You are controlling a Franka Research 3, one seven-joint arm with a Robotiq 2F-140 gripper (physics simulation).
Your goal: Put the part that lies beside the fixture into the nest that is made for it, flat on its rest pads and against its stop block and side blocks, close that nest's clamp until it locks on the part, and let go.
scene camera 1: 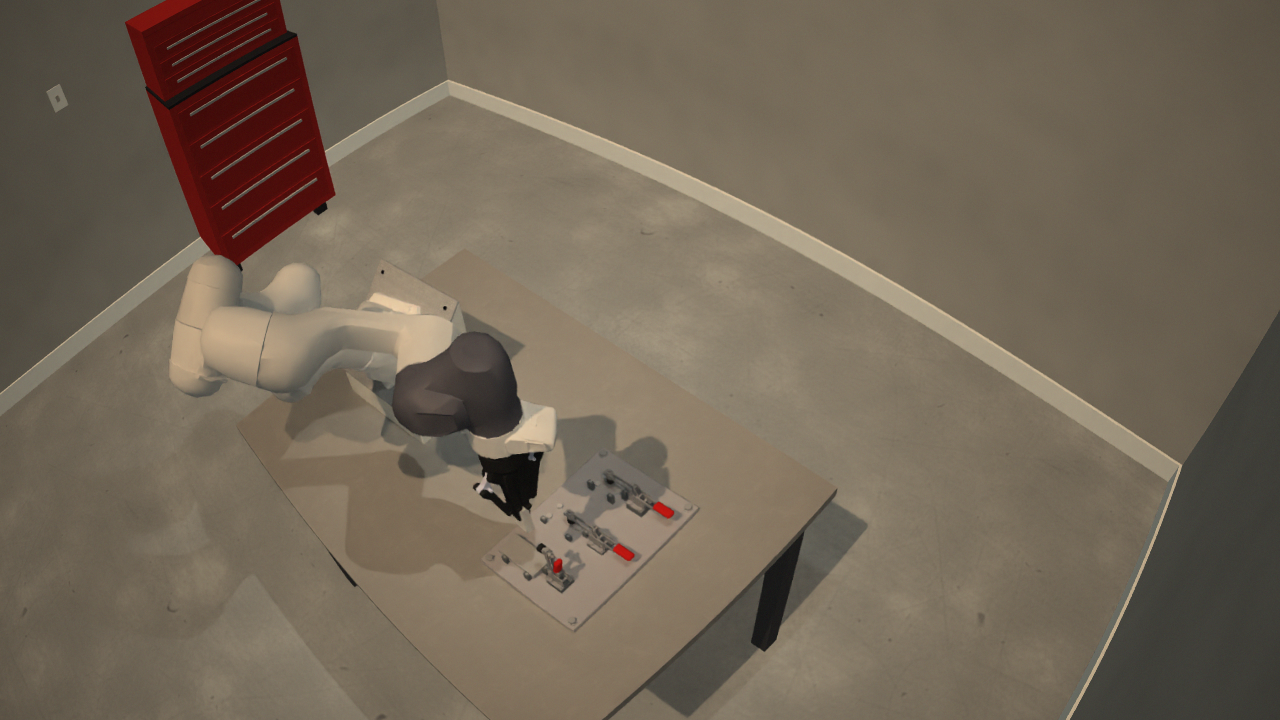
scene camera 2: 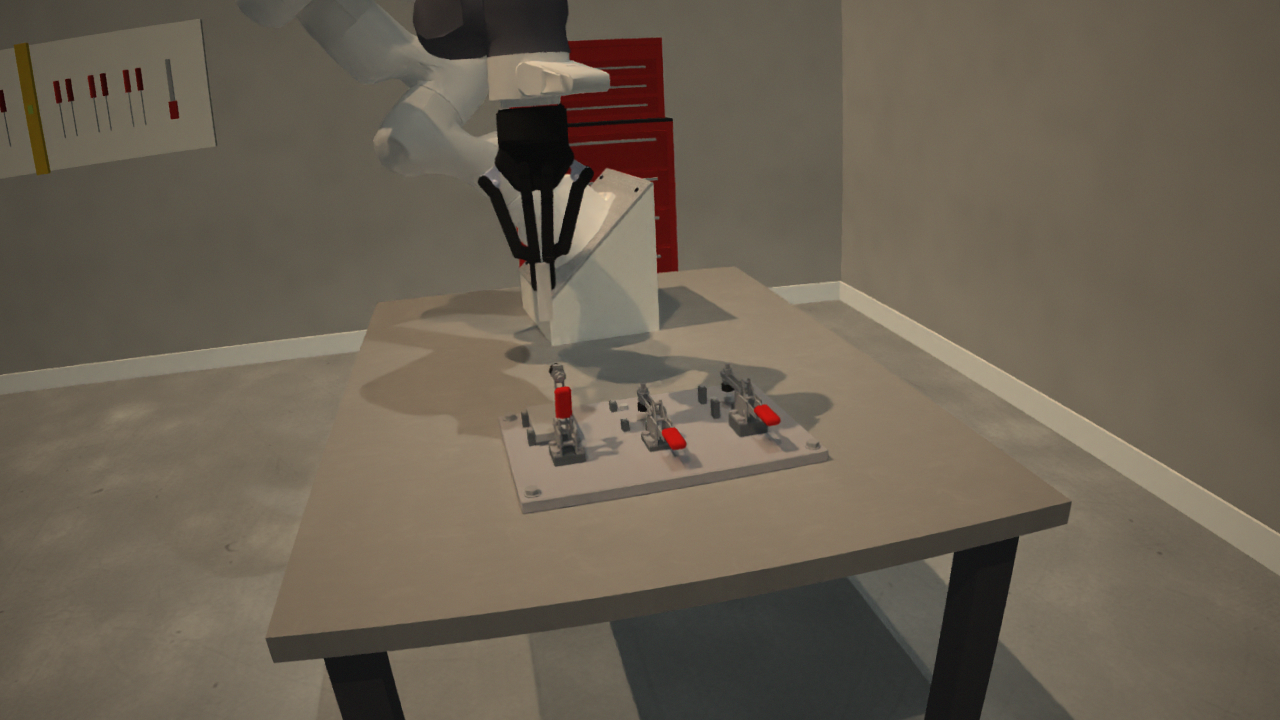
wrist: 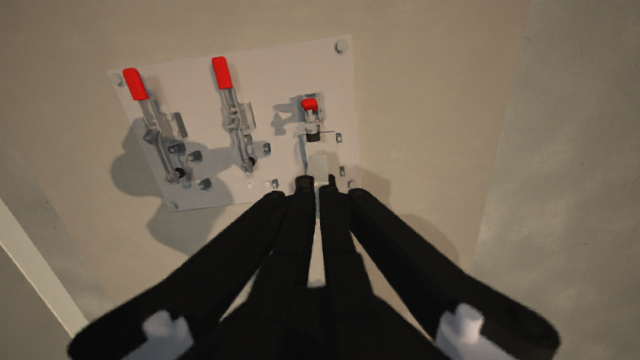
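Observation:
The part, a pale flat plate [scene camera 1: 521,553] [wrist: 332,147], lies in the end nest, beside two side blocks. The gripper hides some of it in the wrist view; contact with pads and stop block cannot be told. That nest's clamp [scene camera 1: 556,577] [scene camera 2: 565,438] has its red handle [scene camera 1: 556,565] [scene camera 2: 563,402] [wrist: 310,104] upright and its arm raised, with the black tip [wrist: 313,136] off the part. My gripper [scene camera 1: 526,521] [scene camera 2: 542,304] [wrist: 318,168] is shut and empty, with its pale fingertips together. It hangs well above the table, on the robot-base side of that clamp.
The fixture plate [scene camera 1: 581,608] [scene camera 2: 617,483] [wrist: 280,60] carries two other clamps, a middle one [scene camera 2: 657,428] [wrist: 234,117] and a far one [scene camera 2: 744,407] [wrist: 157,127], with handles low and arms down. Small blocks stand beside them. The white robot base [scene camera 2: 608,286] stands behind.

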